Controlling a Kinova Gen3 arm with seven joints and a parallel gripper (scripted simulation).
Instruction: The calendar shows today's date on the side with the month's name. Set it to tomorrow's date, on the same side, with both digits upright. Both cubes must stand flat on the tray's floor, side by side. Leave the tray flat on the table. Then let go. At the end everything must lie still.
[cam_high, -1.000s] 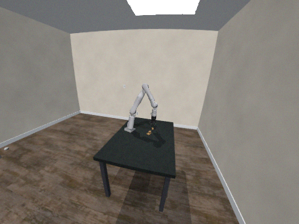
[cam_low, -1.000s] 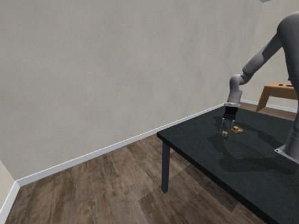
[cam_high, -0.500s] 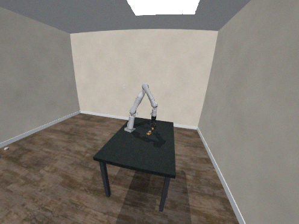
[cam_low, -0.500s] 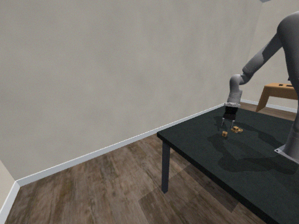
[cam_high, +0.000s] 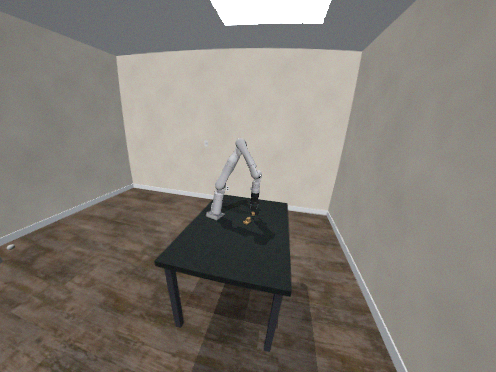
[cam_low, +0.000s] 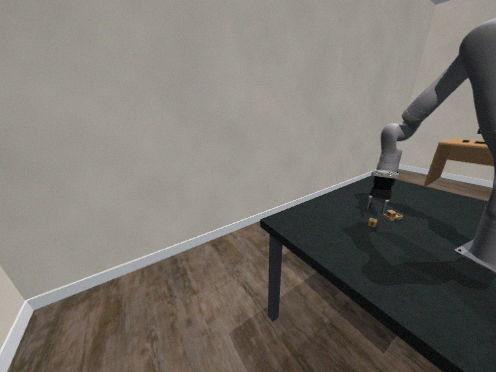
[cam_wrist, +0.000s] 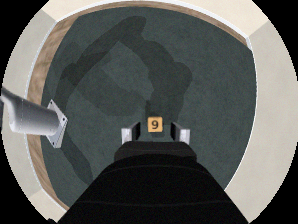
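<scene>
My hand is 8 cm above the wooden date cube.
</scene>
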